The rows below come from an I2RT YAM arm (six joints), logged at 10 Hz.
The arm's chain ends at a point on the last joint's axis. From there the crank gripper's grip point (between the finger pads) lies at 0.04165 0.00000 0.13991 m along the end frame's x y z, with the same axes.
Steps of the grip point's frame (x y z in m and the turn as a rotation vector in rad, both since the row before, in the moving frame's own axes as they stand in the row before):
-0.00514 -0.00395 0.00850 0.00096 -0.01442 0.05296
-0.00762 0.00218 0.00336 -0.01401 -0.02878 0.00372
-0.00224 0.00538 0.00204 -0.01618 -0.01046 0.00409
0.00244 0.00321 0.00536 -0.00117 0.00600 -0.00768
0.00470 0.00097 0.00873 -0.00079 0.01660 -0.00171
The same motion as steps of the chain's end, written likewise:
-0.00306 -0.00597 0.00791 0.00096 -0.01442 0.05296
-0.00357 0.00006 0.00223 -0.01401 -0.02878 0.00372
-0.00077 0.00295 0.00163 -0.01618 -0.01046 0.00409
0.00160 0.00337 0.00561 -0.00117 0.00600 -0.00768
0.00238 0.00093 0.00944 -0.00079 0.01660 -0.00171

